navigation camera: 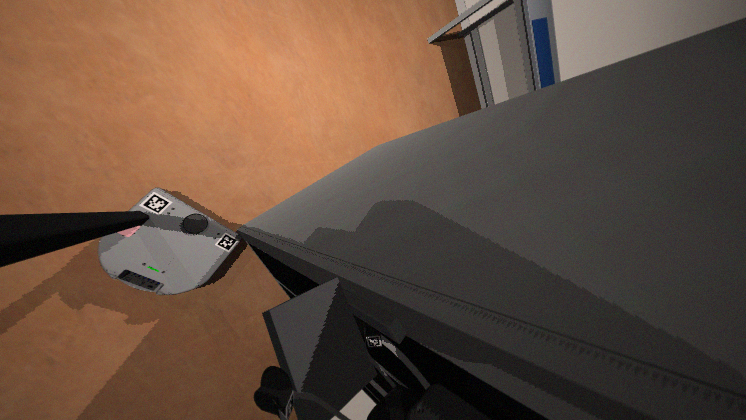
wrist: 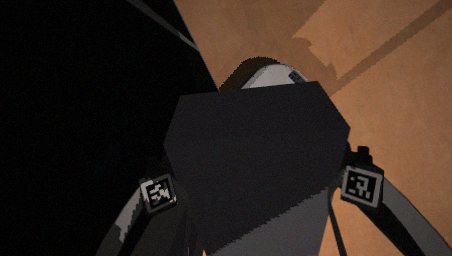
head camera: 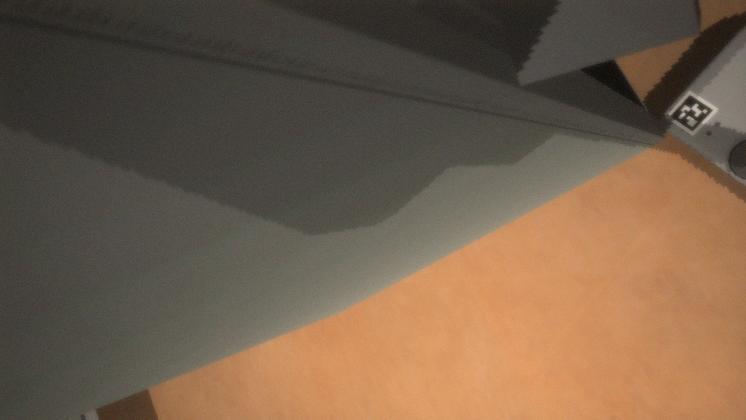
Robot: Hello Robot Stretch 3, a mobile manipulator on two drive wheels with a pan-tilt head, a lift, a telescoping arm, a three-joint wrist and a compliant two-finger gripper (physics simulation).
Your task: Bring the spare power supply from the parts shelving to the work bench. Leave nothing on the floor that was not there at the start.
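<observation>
A dark grey box-shaped block (head camera: 621,44) (navigation camera: 305,339) (wrist: 257,130), which looks like the power supply, is between the fingers of my gripper (navigation camera: 323,365) (wrist: 251,154). The gripper is shut on it. The block is tilted in the navigation view and hides much of the middle of the wrist view. A large dark grey surface (head camera: 156,260) (navigation camera: 548,177) lies alongside; it may be the work bench top. The block is beside its long edge, near the corner by my base. The contact faces of the fingers are hidden. The parts shelving cannot be identified.
My base (head camera: 728,83) (navigation camera: 172,250) (wrist: 272,76) stands on the orange-brown floor near the surface's corner. A grey framed structure with a blue panel (navigation camera: 543,52) stands beyond the surface. A black bar (navigation camera: 57,232) crosses over my base. The wrist view is black at left.
</observation>
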